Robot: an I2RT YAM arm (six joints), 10 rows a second.
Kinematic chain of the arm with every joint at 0, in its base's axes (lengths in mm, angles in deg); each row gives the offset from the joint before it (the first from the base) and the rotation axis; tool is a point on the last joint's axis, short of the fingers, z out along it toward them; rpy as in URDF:
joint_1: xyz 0 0 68 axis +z
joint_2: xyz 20 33.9 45.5 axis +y
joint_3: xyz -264 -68.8 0 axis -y
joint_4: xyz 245 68.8 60 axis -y
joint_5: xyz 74 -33.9 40.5 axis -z
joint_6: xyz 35.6 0 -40.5 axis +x
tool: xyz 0 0 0 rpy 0 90 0
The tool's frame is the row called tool.
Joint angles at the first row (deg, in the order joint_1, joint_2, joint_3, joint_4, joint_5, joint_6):
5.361 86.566 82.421 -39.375 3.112 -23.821
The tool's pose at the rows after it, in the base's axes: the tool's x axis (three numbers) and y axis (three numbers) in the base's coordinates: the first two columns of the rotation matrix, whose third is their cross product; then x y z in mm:
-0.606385 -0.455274 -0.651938 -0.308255 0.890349 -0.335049 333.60 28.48 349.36
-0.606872 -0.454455 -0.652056 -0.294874 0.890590 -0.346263 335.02 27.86 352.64
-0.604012 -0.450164 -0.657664 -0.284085 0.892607 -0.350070 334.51 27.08 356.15
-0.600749 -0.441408 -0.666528 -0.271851 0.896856 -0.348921 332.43 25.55 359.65
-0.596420 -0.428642 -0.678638 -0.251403 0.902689 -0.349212 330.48 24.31 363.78
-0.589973 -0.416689 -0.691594 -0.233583 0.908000 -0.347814 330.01 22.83 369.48
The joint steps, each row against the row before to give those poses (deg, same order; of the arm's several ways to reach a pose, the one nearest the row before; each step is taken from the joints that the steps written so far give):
-0.055 0.580 1.671 -0.564 0.901 0.354
-0.033 0.305 0.917 -0.227 0.899 0.000
-0.087 -0.153 0.486 -0.087 0.357 0.177
-0.220 -0.521 0.112 -0.005 0.090 0.370
-0.133 -0.543 0.140 0.240 0.482 0.659
-0.224 -0.151 0.861 -0.044 0.222 0.545

